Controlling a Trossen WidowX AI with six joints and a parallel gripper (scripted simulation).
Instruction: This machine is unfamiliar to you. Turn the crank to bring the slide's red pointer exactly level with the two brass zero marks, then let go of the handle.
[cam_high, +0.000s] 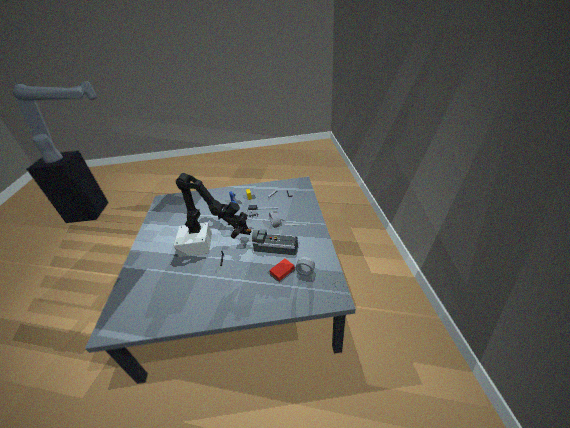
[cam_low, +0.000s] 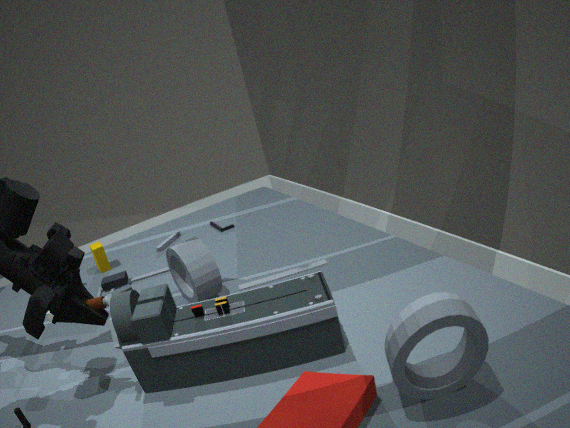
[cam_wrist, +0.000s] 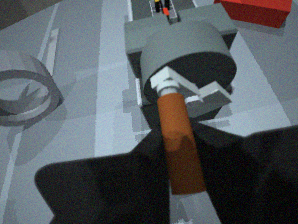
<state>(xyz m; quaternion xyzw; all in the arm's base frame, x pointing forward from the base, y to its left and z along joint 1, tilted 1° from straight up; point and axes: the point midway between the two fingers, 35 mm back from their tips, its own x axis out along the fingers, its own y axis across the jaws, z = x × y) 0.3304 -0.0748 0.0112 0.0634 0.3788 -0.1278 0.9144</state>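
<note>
Now: gripper tip 20 mm past the brown handle and 30 mm below it. Round my gripper tip: yellow block: 30 mm behind, 530 mm to the left, 60 mm below; blue clamp: 140 mm behind, 480 mm to the left, 40 mm below; red pointer: 120 mm ahead, 60 mm to the right, 10 mm below.
</note>
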